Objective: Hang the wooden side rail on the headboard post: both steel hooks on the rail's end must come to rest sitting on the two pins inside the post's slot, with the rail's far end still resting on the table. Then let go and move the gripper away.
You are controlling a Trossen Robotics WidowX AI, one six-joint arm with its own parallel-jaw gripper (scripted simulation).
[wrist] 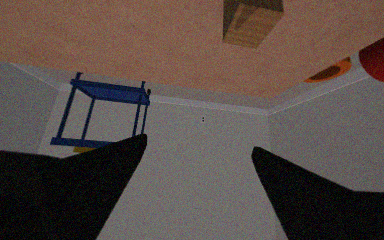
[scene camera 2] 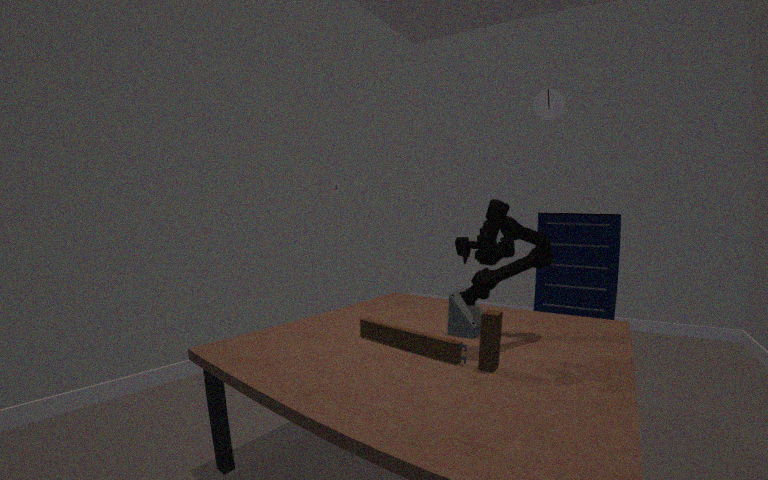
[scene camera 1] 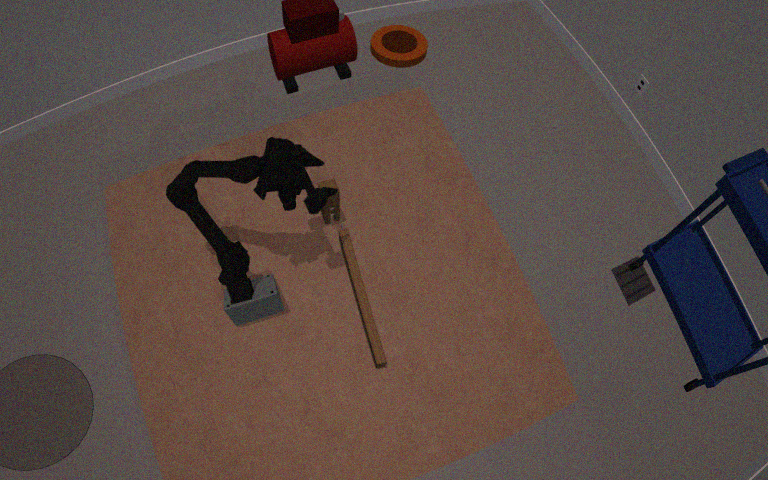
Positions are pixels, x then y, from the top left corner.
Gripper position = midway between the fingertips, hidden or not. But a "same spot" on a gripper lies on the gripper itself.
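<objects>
My gripper: visible in scene camera 1 (330, 177). Wooden side rail: visible there too. Scene camera 2: my gripper, the rail. Wrist view: my gripper visible, the rail out of frame. Wooden side rail (scene camera 1: 375, 346) and (scene camera 2: 373, 320): same spot. My gripper (wrist: 83, 189) and (scene camera 2: 468, 253): same spot.
</objects>
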